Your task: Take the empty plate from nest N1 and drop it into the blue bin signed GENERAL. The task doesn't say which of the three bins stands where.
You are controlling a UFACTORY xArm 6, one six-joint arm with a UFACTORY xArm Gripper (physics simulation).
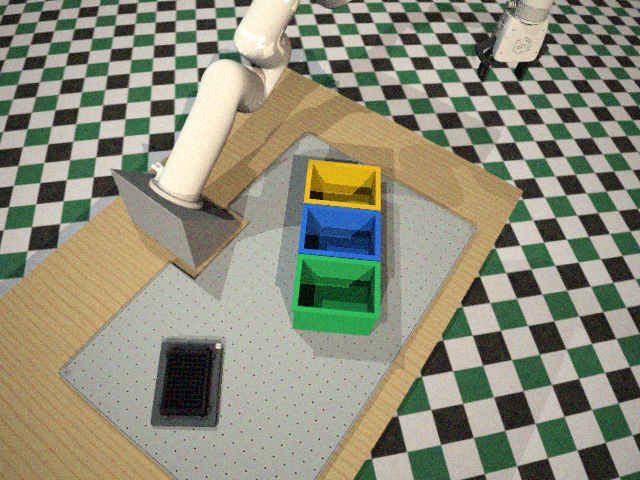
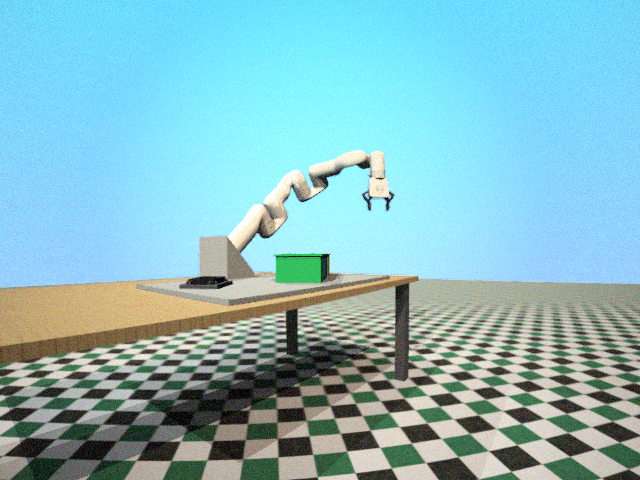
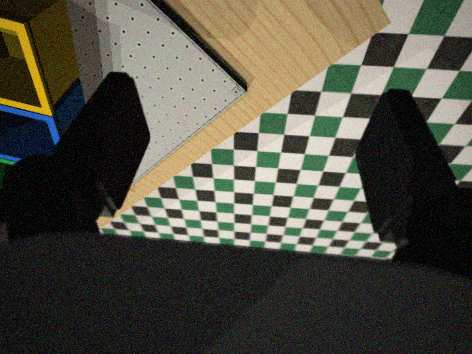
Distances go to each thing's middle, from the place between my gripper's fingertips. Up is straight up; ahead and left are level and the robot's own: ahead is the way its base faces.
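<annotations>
You'd find the black plate (image 1: 186, 385) well to the right of my hand, a good way behind it and a long way below it.
</annotations>
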